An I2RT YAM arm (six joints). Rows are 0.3 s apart.
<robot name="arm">
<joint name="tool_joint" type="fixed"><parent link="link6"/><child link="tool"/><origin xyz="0 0 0" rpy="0 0 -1.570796"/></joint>
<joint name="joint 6" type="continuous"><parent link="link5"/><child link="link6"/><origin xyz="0.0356 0 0.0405" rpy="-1.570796 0 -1.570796"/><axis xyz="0 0 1"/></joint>
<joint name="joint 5" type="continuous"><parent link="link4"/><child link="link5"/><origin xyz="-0.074 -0.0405 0.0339" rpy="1.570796 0 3.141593"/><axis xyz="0 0 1"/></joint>
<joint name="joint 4" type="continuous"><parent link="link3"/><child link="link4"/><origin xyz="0.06 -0.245 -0.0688" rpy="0 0 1.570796"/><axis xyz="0 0 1"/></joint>
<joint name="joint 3" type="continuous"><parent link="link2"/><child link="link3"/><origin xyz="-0.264 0 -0.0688" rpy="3.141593 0 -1.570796"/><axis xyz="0 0 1"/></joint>
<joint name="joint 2" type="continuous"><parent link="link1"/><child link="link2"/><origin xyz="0.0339 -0.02 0.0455" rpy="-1.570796 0 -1.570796"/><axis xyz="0 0 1"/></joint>
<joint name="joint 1" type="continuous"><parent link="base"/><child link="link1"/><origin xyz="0 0 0.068" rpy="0 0 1.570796"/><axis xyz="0 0 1"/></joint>
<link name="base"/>
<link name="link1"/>
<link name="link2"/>
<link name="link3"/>
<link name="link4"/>
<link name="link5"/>
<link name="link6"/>
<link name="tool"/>
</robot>
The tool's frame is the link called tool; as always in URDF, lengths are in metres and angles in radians. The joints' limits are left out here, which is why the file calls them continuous.
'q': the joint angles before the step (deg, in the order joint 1, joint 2, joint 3, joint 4, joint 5, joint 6). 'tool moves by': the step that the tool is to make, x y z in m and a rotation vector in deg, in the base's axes. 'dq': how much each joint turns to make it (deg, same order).
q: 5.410, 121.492, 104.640, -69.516, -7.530, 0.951
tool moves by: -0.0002, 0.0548, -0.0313, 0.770, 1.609, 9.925
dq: 7.275, 3.815, -1.107, 3.085, -1.137, -2.626
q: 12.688, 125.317, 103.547, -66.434, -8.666, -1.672
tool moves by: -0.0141, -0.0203, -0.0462, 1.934, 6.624, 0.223
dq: -2.616, 1.239, -8.927, 3.523, -3.126, -2.966
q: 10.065, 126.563, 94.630, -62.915, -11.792, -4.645
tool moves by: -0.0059, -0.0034, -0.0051, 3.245, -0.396, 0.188
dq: -0.595, -1.269, -3.402, 2.831, -3.060, -1.054
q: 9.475, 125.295, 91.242, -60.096, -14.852, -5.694
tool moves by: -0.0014, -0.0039, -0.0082, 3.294, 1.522, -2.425
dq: -0.827, 0.497, -1.354, 1.262, -3.606, 1.381
